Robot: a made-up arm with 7 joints.
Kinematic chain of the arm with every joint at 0, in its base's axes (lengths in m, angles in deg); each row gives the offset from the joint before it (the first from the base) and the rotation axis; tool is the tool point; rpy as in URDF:
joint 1: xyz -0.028 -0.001 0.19 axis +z
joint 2: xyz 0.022 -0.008 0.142 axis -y
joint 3: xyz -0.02 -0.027 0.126 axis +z
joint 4: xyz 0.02 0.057 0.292 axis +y
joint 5: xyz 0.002 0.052 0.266 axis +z
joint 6: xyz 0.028 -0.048 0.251 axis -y
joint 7: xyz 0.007 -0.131 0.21 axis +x
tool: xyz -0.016 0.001 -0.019 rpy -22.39 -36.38 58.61
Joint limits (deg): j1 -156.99..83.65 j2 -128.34..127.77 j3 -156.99..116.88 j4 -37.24..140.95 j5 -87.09..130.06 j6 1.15..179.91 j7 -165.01..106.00
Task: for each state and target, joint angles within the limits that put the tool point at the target. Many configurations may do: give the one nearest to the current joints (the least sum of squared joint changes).
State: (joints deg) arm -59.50 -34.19 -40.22 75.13 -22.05 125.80 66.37
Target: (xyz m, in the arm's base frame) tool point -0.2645 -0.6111 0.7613
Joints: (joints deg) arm -80.46 -32.42 -49.84 81.37 -17.02 123.14 65.80
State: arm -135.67 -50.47 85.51 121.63 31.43 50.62 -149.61
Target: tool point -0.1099 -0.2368 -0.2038
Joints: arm -145.59 -79.90 29.74 121.67 32.90 46.98 -149.19
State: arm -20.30 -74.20 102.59 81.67 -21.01 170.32 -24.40
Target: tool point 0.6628 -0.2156 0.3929
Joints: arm -36.59 -86.24 98.09 64.24 -28.39 160.26 -25.10
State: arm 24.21 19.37 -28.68 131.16 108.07 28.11 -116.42
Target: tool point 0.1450 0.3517 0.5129
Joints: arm 55.06 55.77 -0.75 131.14 119.48 41.21 -113.52
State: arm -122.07 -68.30 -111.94 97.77 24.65 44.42 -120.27
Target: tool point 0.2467 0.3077 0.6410
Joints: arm -156.99 -46.09 -149.07 135.12 36.56 42.43 -119.58
